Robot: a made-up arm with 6 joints.
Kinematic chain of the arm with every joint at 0, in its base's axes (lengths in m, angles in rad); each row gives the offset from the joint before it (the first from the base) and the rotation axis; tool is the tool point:
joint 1: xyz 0 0 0.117 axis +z
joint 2: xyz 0 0.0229 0 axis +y
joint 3: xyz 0 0 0.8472 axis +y
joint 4: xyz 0 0 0.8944 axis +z
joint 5: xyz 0 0 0 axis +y
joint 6: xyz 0 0 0.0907 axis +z
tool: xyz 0 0 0
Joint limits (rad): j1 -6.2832..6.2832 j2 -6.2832..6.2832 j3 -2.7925..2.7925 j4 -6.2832..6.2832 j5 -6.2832..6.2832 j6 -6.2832..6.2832
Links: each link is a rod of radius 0.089 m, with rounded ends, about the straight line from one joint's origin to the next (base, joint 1, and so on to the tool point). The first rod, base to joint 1, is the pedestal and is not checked.
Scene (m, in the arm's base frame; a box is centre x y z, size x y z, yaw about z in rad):
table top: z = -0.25
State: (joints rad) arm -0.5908 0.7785 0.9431 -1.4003 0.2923 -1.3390
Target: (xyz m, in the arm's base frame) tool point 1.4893 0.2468 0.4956
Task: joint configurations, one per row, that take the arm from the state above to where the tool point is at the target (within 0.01 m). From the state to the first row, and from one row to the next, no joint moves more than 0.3 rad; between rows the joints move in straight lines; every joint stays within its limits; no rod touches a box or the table.
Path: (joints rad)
1: -0.3391 0.7605 0.9973 -1.3984 0.2816 -1.3390
2: -0.0874 0.7425 1.0515 -1.3964 0.2709 -1.3390
3: 0.1643 0.7245 1.1057 -1.3945 0.2603 -1.3390

